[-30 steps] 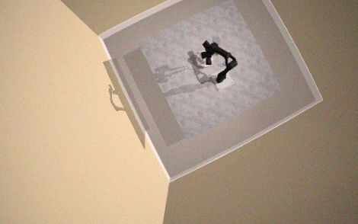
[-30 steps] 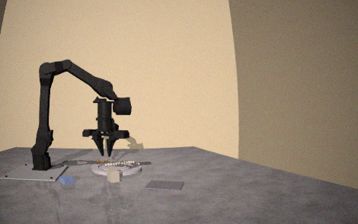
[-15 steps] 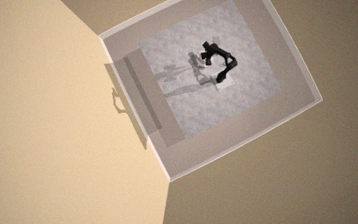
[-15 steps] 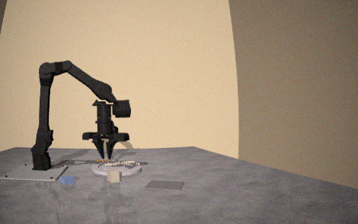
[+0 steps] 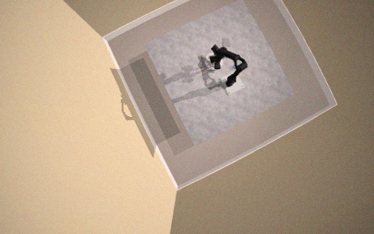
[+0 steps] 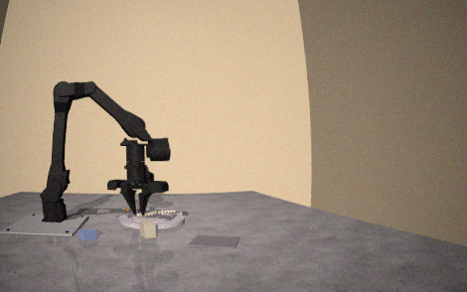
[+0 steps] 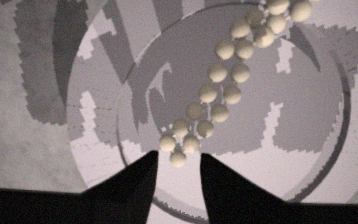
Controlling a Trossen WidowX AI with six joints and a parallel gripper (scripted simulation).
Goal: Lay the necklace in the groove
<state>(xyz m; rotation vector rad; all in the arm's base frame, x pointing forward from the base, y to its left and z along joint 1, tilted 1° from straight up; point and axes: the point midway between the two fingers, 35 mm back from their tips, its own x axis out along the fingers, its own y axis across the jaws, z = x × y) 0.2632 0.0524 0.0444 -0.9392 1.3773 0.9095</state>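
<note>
Now: the round bead board 4 cm ahead of my gripper tip and 1 cm below it. From my gripper tip the other things lie so: flat grey plate (23 cm to the right, 19 cm ahead, 2 cm below); then cream cube (17 cm to the right, 4 cm ahead); then blue block (20 cm to the right, 11 cm behind, 1 cm below).
</note>
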